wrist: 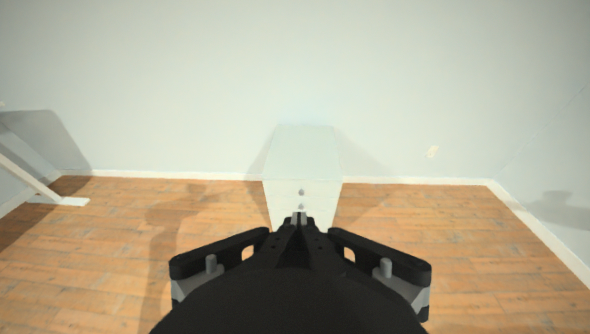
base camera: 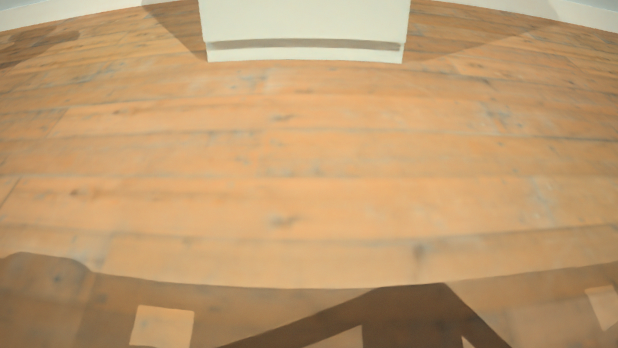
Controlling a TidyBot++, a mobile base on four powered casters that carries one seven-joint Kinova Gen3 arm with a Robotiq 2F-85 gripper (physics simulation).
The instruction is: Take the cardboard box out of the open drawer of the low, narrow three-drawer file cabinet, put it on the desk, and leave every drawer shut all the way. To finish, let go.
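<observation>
The white file cabinet (base camera: 305,22) (wrist: 302,155) stands against the wall, in the middle of the wrist view and at the top of the base camera view. Two round knobs show on its front in the wrist view. The drawer fronts that show look flush with the cabinet; the lowest part of the front is hidden behind my gripper in the wrist view. My gripper (wrist: 299,221) is shut and empty, in front of the cabinet and apart from it. The cardboard box does not show in either view. Part of a white desk's leg and foot (wrist: 75,201) shows at the left of the wrist view.
The wall (wrist: 200,75) runs behind the cabinet, with an outlet (wrist: 432,151) to its right. A side wall (wrist: 555,165) stands at the right. Wooden floor (base camera: 300,150) lies in front of the cabinet, with shadows across it.
</observation>
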